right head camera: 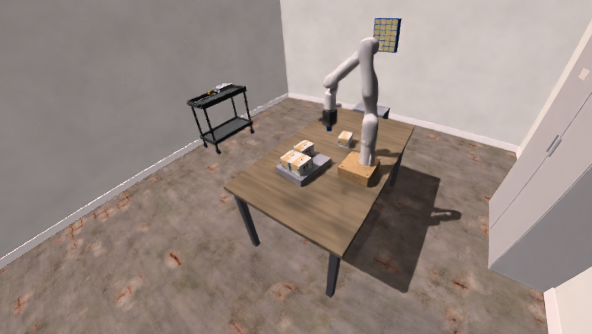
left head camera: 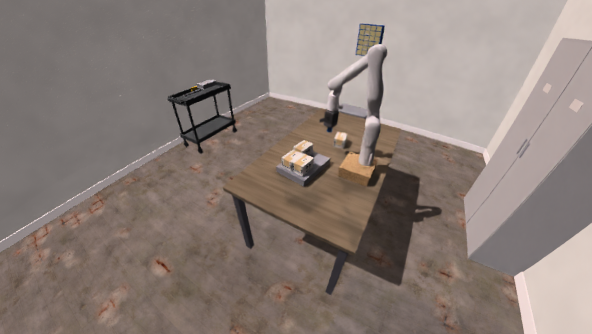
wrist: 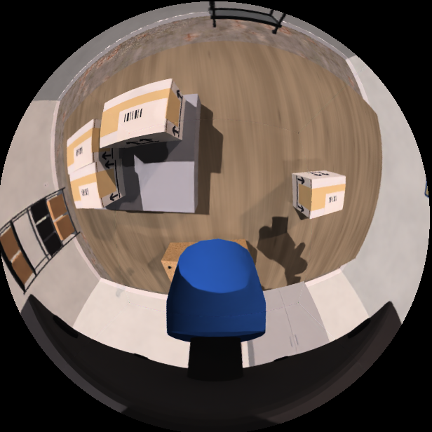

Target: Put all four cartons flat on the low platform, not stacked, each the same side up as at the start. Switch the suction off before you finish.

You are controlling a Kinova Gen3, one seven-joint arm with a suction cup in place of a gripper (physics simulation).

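Seen in the pictures: end effector, tool point: [right head camera: 329, 130] [left head camera: 329, 131]; arm's base, origin of the base link: [right head camera: 366, 161] [left head camera: 364, 161].
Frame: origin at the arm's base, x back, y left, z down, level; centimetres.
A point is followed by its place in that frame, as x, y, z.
Note:
Three white cartons with orange bands lie flat on the grey low platform [left head camera: 321, 162] @[-25.7, 16.1, 3.6] [right head camera: 321, 162] @[-25.7, 16.1, 3.6] [wrist: 170, 187]: a back one [left head camera: 303, 146] @[-40.9, 17.7, -4.4] [right head camera: 304, 147] @[-39.7, 18.0, -4.0] [wrist: 140, 112], a front left one [left head camera: 289, 160] @[-38.1, 36.7, -4.0] [right head camera: 288, 159] @[-38.1, 35.3, -4.1] [wrist: 82, 147] and a front right one [left head camera: 303, 163] @[-28.5, 34.2, -4.8] [right head camera: 302, 164] @[-27.4, 33.2, -3.9] [wrist: 90, 187]. The front two stand side by side. Bare platform shows at its back right part. The fourth carton [left head camera: 340, 140] @[-28.3, -15.9, 1.1] [right head camera: 345, 139] @[-27.7, -16.3, 0.8] [wrist: 327, 195] stands on the table behind the platform. My suction gripper [left head camera: 329, 129] [right head camera: 328, 129] [wrist: 216, 267] points down above the table, left of this carton in the head views. Its blue cup carries nothing.
The arm's wooden base block [left head camera: 356, 170] @[-0.6, 12.3, 0.3] [right head camera: 357, 171] @[0.8, 12.3, 0.3] [wrist: 172, 251] stands right of the platform on the wooden table [left head camera: 300, 205] @[-15.2, 54.0, 8.4] [right head camera: 300, 205] @[-12.5, 51.6, 8.4] [wrist: 260, 100]. A black cart [left head camera: 207, 95] [right head camera: 225, 96] stands by the left wall. A tall cabinet [left head camera: 525, 175] [right head camera: 542, 185] stands at the right.

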